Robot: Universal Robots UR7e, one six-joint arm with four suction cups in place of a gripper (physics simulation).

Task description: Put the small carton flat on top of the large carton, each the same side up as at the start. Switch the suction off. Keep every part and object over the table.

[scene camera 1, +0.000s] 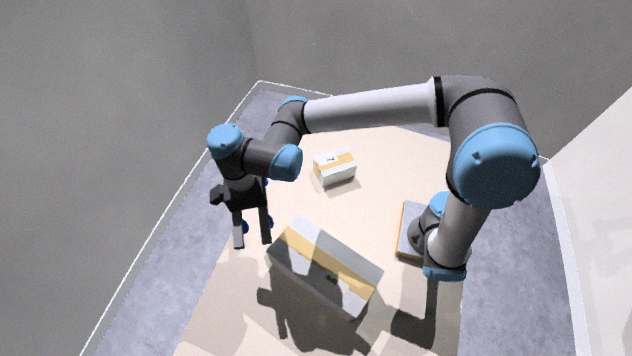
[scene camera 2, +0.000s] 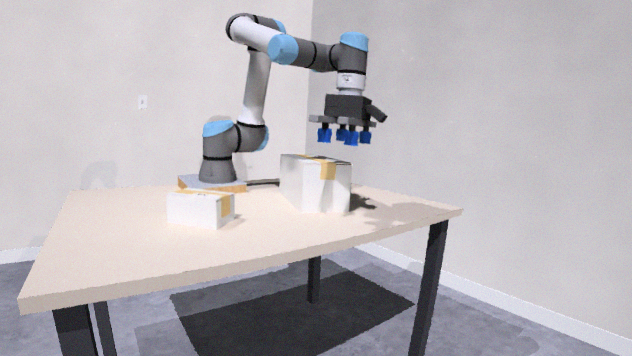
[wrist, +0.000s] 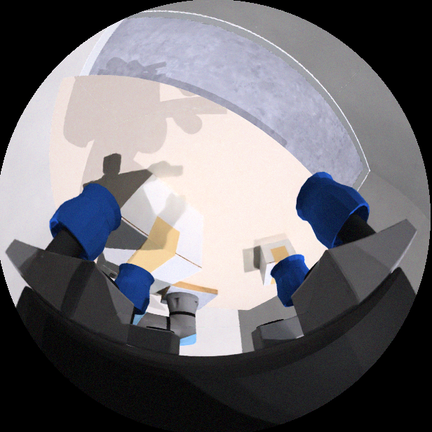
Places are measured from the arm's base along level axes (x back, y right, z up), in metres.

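Where they show: hand at its tool point: (scene camera 2: 345, 142); arm's base at its link origin: (scene camera 2: 217, 179).
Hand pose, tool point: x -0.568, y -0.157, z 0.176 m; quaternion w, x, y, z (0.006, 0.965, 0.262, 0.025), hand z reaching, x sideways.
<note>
Each offset is from my tool point to the top centre of the thing. Level surfaces: height alone.
The small white carton {dy +0.340, dx +0.163, dz -0.144 m} (scene camera 1: 336, 172) (scene camera 2: 192, 209) (wrist: 280, 251) with yellow tape lies on the table, apart from the large carton. The large white carton {dy -0.073, dx +0.246, dz -0.066 m} (scene camera 1: 312, 260) (scene camera 2: 315, 187) (wrist: 189, 240) stands on the table, its taped top with the barcode up and its top bare but for shadows. My suction gripper (scene camera 1: 252, 210) (scene camera 2: 345, 136) (wrist: 212, 245) has nothing on its four blue cups. It hangs above the level of the large carton's top, near that carton's left end in the scene camera 1 view, with a gap between. In the wrist view the cups partly cover both cartons.
The arm's base plate (scene camera 1: 406, 225) (scene camera 2: 232, 189) (wrist: 197, 287) sits on the table {dz -0.218 m} (scene camera 1: 377, 165) (scene camera 2: 120, 250) (wrist: 225, 195), beyond the cartons in the scene camera 2 view. The arm reaches high over the table. The table's front edge shows in the scene camera 2 view.
</note>
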